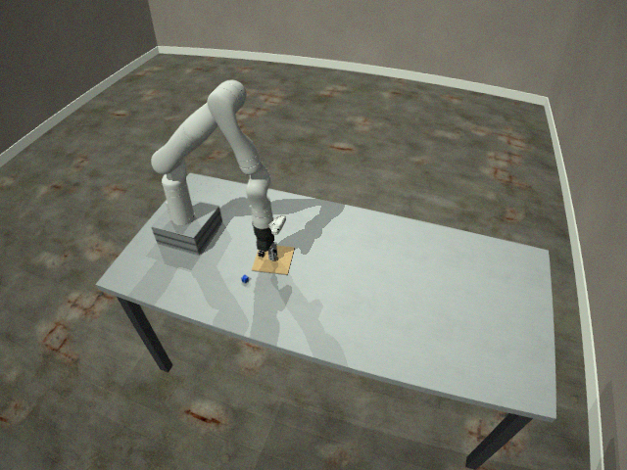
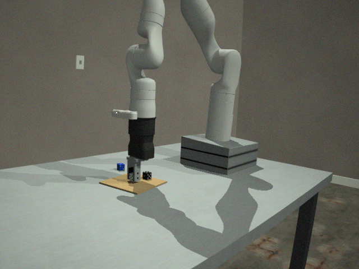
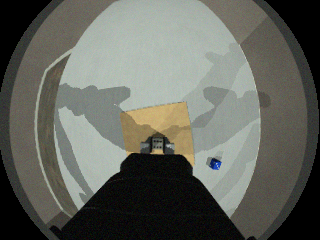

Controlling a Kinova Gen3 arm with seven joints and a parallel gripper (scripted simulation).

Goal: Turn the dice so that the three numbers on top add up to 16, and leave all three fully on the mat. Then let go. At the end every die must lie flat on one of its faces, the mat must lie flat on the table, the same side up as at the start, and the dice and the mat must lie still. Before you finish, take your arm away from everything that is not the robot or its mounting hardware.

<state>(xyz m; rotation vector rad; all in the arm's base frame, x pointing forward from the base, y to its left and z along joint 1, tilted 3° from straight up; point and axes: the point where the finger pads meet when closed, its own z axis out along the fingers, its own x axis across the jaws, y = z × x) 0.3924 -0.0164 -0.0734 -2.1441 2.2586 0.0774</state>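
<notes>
Now: the white die 1 cm below my hand. Also, from my hand: tan mat (3 cm below); then blue die (13 cm to the right, 6 cm behind, 2 cm below); then black die (5 cm behind, 1 cm below).
</notes>
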